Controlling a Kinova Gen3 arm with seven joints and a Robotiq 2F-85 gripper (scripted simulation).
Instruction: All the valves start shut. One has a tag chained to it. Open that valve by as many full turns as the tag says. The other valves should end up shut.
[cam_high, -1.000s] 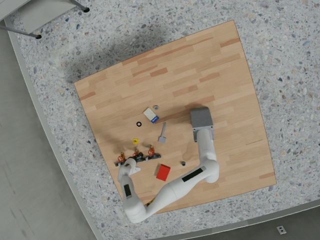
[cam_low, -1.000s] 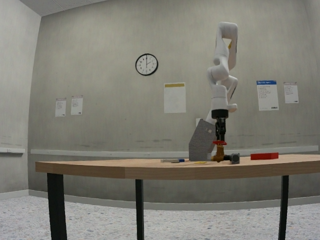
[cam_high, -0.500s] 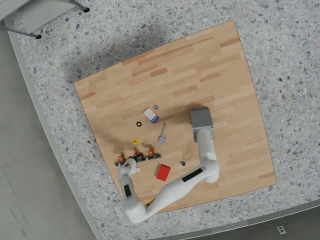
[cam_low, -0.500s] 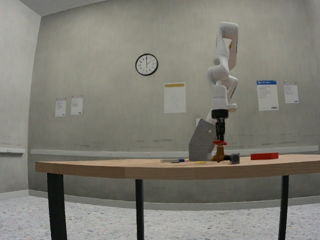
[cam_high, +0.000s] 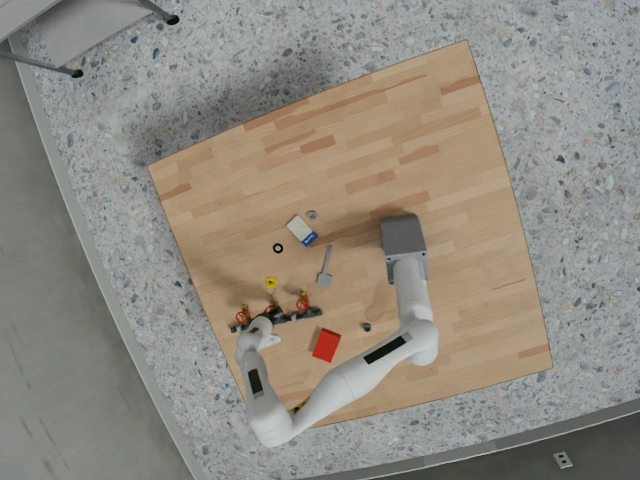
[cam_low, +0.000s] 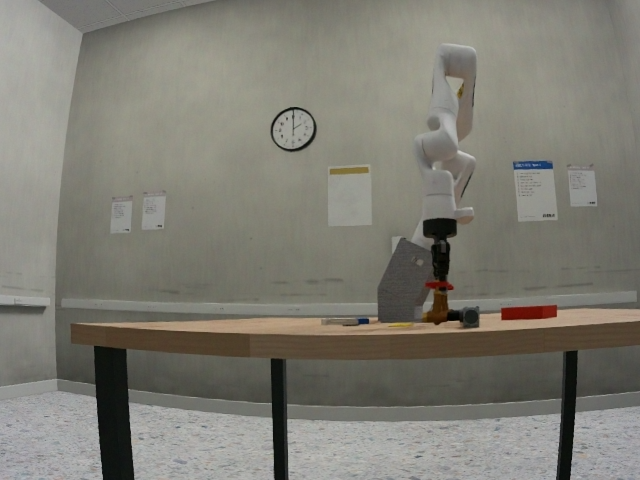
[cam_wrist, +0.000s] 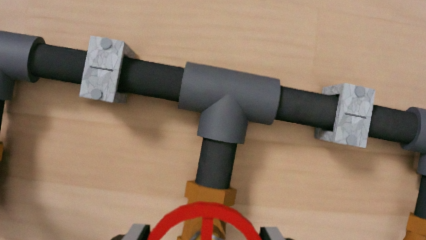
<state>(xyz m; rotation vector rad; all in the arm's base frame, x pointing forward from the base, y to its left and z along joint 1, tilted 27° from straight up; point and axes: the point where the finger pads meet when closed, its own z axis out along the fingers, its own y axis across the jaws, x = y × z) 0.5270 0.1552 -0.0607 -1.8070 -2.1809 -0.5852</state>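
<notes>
Right now the yellow tag is 10 mm behind my hand, 90 mm to the right of it and 80 mm below it. Round my hand: red block (160 mm behind, 200 mm to the left, 70 mm below); grey scraper (230 mm behind, 100 mm to the right, 80 mm below); blue box (170 mm behind, 270 mm to the right, 70 mm below).
</notes>
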